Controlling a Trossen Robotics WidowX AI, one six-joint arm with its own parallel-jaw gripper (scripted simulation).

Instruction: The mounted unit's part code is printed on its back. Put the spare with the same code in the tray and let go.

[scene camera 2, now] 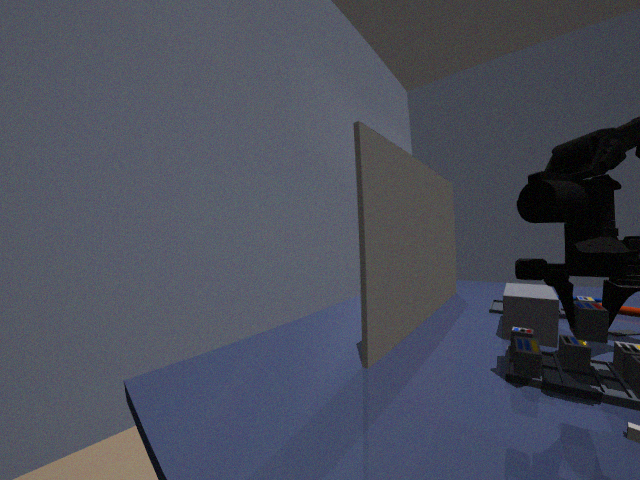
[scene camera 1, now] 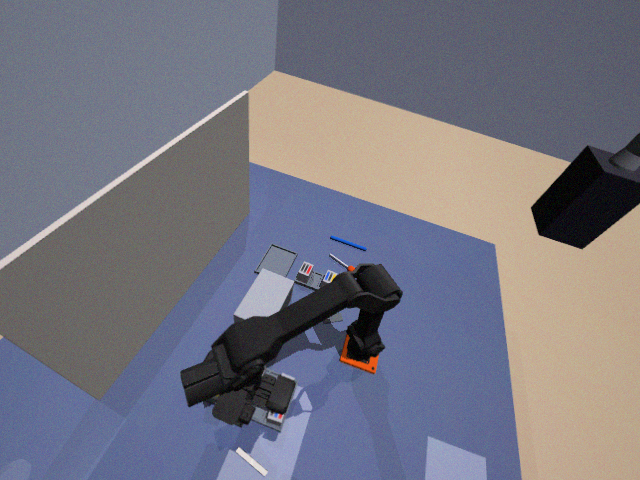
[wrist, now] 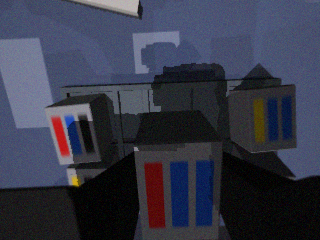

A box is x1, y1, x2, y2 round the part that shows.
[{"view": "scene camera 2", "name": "my gripper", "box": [515, 221, 639, 328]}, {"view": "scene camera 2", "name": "grey spare block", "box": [569, 301, 609, 343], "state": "held by my gripper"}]
